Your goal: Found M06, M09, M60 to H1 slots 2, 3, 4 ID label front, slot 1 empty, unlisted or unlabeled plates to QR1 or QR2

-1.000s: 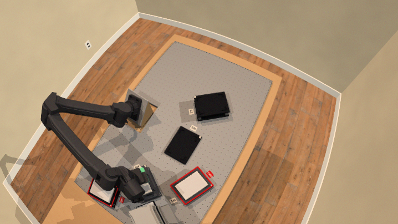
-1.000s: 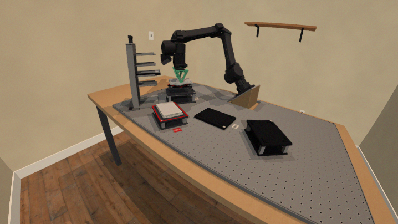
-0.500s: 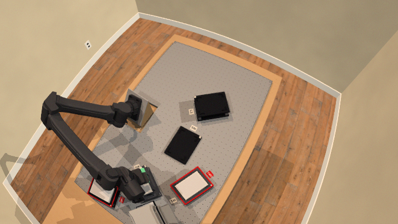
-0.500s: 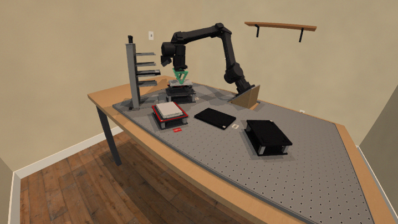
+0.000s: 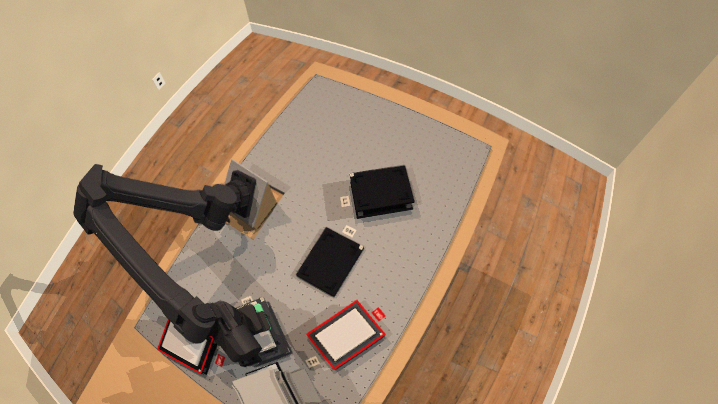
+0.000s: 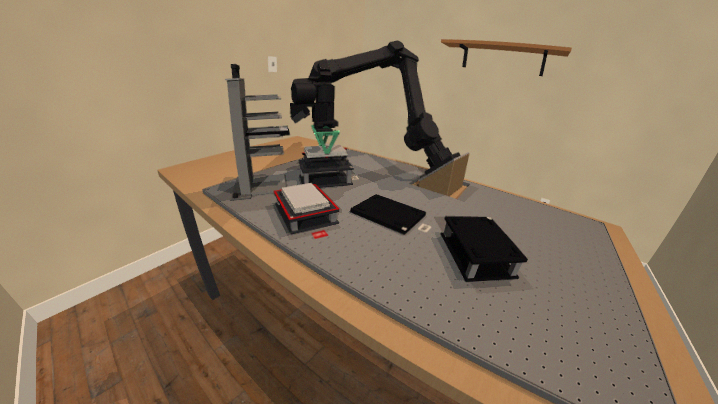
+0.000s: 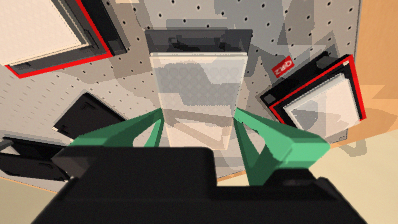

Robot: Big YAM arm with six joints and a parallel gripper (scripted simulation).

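Right now my hand is 6 cm above the grey regrip nest. The rest, counted from my hand: H1 deck label: 16 cm ahead, 1 cm to the left, 11 cm below; then dark plate: 14 cm ahead, 10 cm to the right, 6 cm above; then red-edged quarantine nest: 17 cm behind, 16 cm to the right, 8 cm below.
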